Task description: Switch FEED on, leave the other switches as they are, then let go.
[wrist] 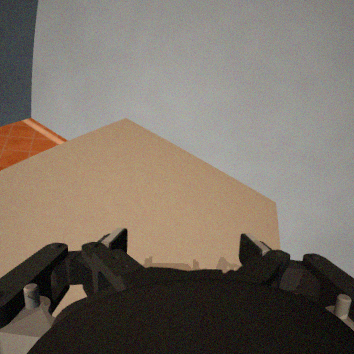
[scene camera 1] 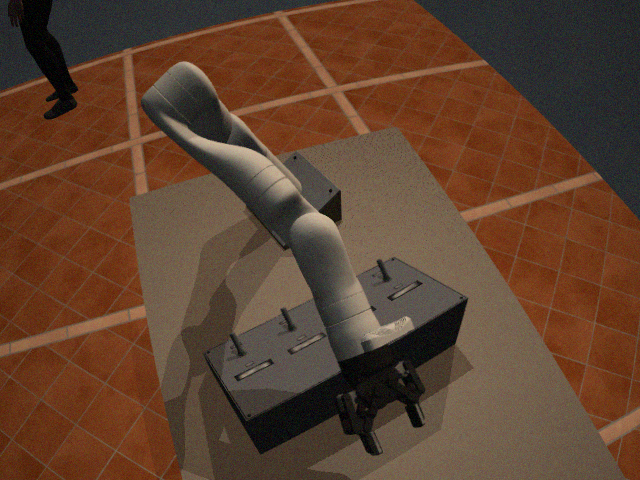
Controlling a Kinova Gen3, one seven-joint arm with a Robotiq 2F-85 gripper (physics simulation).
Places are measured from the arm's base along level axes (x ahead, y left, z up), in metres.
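Pixels of known places: gripper, fingertip midpoint: (wrist: 183,243) (scene camera 1: 399,440).
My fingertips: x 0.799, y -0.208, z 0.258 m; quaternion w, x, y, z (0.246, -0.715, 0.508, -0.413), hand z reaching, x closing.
Observation:
For each thing: its top centre in the pictures, then the offset to it from my fingertips. Level surfaces: height alone.
- left lever, top centre: (scene camera 1: 235,338) 0.413 m back, 0.105 m right, 0.190 m down
- second lever, top centre: (scene camera 1: 286,312) 0.415 m back, 0.015 m left, 0.190 m down
- right lever, top centre: (scene camera 1: 383,263) 0.419 m back, 0.255 m left, 0.190 m down
- tan table, surface height: 0.321 m down
In the scene view a dark grey switch box (scene camera 1: 294,377) lies across the table, with three toggle levers showing: a left lever (scene camera 1: 237,344), a second lever (scene camera 1: 287,319) and a right lever (scene camera 1: 383,270). All three lean a similar way, toward the box's back edge. The arm covers part of the box between the second and right levers. The labels cannot be read, so I cannot tell which switch is FEED. My gripper (scene camera 1: 394,428) (wrist: 183,243) is open and empty, in front of the box's front face and apart from the levers. The wrist view does not show the switches.
The pale arm (scene camera 1: 325,263) reaches over the box from behind. A grey wedge-shaped base block (scene camera 1: 315,178) stands farther back on the tan table (scene camera 1: 516,403) (wrist: 125,185). A person's legs (scene camera 1: 49,51) show on the tiled floor (scene camera 1: 62,248) at the upper left.

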